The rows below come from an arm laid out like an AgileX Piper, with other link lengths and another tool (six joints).
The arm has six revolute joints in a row. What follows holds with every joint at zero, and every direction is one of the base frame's.
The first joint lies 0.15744 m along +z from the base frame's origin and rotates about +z.
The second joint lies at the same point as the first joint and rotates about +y.
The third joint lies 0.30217 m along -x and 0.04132 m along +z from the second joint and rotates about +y.
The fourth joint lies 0.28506 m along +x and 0.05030 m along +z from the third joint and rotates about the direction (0.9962, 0, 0.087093).
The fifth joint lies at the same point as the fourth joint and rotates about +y.
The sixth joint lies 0.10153 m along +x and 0.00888 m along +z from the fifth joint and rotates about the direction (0.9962, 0, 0.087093).
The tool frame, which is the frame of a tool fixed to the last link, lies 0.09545 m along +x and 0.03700 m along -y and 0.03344 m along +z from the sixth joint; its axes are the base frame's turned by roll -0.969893, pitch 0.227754 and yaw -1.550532 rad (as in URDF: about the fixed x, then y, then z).
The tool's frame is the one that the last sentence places.
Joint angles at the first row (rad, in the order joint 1, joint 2, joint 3, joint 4, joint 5, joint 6):
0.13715, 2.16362, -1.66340, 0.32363, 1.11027, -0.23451
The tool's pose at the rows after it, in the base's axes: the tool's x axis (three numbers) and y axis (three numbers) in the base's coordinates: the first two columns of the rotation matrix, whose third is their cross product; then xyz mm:
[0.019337 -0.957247 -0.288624 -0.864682 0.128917 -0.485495 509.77 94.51 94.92]
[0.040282 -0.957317 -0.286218 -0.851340 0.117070 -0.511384 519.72 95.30 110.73]
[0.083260 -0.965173 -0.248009 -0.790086 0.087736 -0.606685 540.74 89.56 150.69]
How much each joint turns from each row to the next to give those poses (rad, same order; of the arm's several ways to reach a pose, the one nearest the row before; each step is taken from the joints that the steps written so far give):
0.00000, -0.00001, -0.00740, -0.00386, 0.01906, -0.00655
-0.00001, 0.00001, -0.05299, -0.00907, 0.02544, -0.00231
0.00000, -0.02980, -0.07270, -0.04936, -0.00413, -0.00001

